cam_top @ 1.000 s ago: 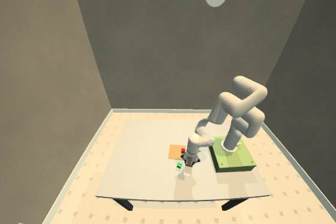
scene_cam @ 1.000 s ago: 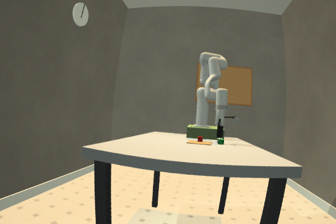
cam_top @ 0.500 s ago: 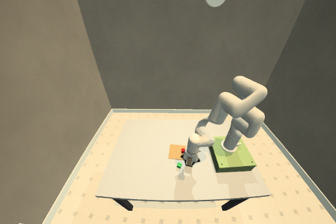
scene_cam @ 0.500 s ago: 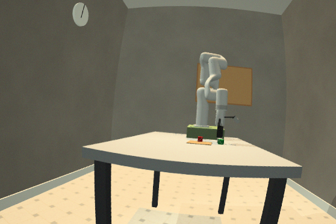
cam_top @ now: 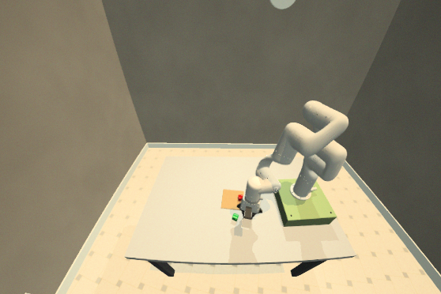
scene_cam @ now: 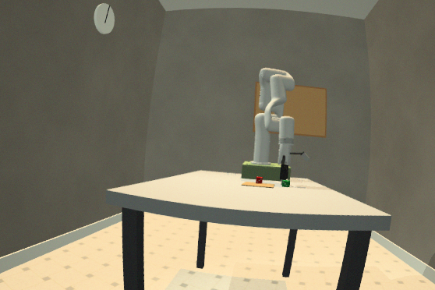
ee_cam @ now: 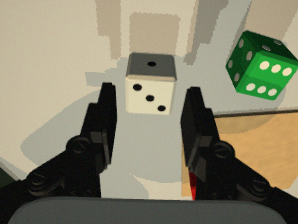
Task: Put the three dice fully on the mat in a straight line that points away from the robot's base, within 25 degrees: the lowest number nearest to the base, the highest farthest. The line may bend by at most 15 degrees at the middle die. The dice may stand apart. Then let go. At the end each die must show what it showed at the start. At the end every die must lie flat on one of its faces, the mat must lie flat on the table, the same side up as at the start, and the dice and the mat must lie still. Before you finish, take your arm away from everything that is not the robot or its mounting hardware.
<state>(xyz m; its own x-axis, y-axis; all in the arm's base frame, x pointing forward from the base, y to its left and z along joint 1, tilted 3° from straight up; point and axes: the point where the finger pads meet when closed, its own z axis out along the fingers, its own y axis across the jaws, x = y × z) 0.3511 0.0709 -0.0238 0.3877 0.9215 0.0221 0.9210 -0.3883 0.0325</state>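
Now: the white die 3 cm below my hand. The rest, counted from my hand: red die 12 cm to the right, 3 cm below, 1 cm ahead; then green die 7 cm ahead, 3 cm below; then mat 13 cm to the right, 6 cm ahead, 5 cm below.
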